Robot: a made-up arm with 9 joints.
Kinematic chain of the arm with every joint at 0, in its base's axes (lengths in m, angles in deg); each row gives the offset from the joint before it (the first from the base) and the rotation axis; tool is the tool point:
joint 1: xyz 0 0 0.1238 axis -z
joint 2: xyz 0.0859 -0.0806 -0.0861 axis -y
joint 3: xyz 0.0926 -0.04 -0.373 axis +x
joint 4: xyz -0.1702 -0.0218 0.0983 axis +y
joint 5: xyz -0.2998 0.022 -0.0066 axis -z
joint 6: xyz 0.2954 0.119 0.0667 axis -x
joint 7: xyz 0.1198 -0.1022 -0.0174 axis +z
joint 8: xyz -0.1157 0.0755 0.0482 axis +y
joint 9: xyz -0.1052 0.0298 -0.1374 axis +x
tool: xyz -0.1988 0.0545 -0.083
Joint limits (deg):
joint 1: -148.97..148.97
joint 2: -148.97..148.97
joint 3: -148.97..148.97
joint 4: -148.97..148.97
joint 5: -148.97..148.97
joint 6: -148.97..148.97
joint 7: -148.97..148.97
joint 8: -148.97..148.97
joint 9: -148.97..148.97
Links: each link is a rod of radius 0.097 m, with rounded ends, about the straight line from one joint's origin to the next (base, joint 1, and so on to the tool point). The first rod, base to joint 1, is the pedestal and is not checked.
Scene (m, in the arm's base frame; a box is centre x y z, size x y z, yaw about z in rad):
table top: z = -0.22
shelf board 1: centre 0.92 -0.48 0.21 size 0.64 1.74 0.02 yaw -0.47
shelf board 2: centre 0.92 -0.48 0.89 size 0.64 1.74 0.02 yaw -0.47
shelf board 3: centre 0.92 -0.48 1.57 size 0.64 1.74 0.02 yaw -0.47
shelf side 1: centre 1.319 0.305 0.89 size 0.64 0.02 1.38 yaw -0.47
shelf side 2: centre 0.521 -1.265 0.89 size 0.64 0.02 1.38 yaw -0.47
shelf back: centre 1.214 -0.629 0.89 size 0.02 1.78 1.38 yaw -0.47
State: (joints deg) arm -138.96 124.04 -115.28 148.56 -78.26 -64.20 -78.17 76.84 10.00
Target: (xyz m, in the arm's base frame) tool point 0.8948 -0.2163 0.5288
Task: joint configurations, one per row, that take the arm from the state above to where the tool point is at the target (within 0.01 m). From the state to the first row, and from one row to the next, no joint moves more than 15 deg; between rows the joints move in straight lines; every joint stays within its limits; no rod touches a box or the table.
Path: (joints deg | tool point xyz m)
1: -125.98 124.25 -120.09 148.62 -76.94 -63.36 -82.65 75.43 10.28 | 0.1500 0.7344 0.7199
2: -113.01 124.47 -124.91 148.68 -75.62 -62.51 -87.12 74.02 10.55 | 0.3563 0.6948 0.7038
3: -100.03 124.68 -129.72 148.74 -74.29 -61.67 -91.60 72.60 10.83 | 0.5504 0.5973 0.6814
4: -87.05 124.90 -134.53 148.79 -72.97 -60.82 -96.08 71.19 11.10 | 0.7151 0.4457 0.6528
5: -74.08 125.11 -139.34 148.85 -71.65 -59.98 -100.55 69.78 11.38 | 0.8349 0.2496 0.6176
6: -61.10 125.33 -144.16 148.91 -70.33 -59.13 -105.03 68.37 11.65 | 0.8974 0.0228 0.5763
7: -48.13 125.54 -148.97 148.97 -69.01 -58.29 -109.50 66.95 11.93 | 0.8948 -0.2162 0.5288

